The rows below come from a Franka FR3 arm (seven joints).
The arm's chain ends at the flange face. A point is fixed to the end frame.
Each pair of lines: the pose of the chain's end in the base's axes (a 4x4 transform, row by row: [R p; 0 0 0 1], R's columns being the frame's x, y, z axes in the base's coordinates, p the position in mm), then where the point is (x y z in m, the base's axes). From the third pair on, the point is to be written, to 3 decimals.
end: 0.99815 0.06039 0.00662 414.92; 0.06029 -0.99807 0.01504 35.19; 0.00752 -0.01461 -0.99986 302.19; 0 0 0 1
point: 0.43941 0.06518 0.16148
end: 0.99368 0.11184 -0.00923 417.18; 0.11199 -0.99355 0.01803 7.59; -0.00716 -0.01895 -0.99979 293.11; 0 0 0 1
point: 0.43796 0.03919 0.15216
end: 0.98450 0.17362 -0.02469 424.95; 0.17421 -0.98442 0.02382 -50.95; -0.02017 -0.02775 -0.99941 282.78; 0 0 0 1
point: 0.442 -0.017 0.142
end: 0.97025 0.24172 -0.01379 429.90; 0.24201 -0.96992 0.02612 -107.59; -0.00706 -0.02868 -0.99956 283.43; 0 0 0 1
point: 0.446 -0.072 0.143
